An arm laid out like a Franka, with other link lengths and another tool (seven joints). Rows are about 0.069 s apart.
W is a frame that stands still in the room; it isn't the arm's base.
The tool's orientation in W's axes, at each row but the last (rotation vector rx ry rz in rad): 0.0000 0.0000 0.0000; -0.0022 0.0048 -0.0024; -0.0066 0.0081 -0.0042; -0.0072 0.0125 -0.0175; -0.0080 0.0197 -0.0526; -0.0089 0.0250 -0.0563; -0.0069 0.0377 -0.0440; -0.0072 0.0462 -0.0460; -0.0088 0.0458 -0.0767; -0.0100 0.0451 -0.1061; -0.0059 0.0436 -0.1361; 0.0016 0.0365 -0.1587
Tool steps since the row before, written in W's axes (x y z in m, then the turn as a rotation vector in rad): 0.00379 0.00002 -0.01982 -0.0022 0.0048 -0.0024; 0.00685 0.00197 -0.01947 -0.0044 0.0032 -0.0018; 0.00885 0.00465 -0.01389 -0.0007 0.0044 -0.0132; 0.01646 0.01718 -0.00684 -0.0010 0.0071 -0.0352; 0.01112 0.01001 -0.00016 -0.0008 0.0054 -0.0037; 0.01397 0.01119 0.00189 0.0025 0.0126 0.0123; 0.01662 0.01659 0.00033 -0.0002 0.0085 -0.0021; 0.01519 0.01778 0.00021 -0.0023 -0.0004 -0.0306; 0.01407 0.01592 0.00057 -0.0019 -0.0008 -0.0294; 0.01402 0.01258 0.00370 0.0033 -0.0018 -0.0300; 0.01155 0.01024 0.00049 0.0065 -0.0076 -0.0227; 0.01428 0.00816 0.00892 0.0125 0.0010 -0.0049
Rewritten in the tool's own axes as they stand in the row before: 0.00379 0.00002 -0.01982 -0.0022 0.0048 -0.0024; 0.00694 0.00203 -0.01943 -0.0044 0.0032 -0.0018; 0.00894 0.00478 -0.01379 -0.0006 0.0045 -0.0132; 0.01624 0.01751 -0.00651 -0.0007 0.0073 -0.0352; 0.01058 0.01058 0.00014 -0.0010 0.0054 -0.0037; 0.01327 0.01194 0.00233 0.0015 0.0126 0.0125; 0.01585 0.01730 0.00106 -0.0005 0.0085 -0.0021; 0.01433 0.01845 0.00102 -0.0009 -0.0003 -0.0307; 0.01277 0.01694 0.00133 -0.0005 -0.0006 -0.0295; 0.01243 0.01394 0.00443 0.0048 -0.0011 -0.0298; 0.01002 0.01171 0.00103 0.0084 -0.0064 -0.0224; 0.01248 0.01030 0.00939 0.0124 0.0030 -0.0044
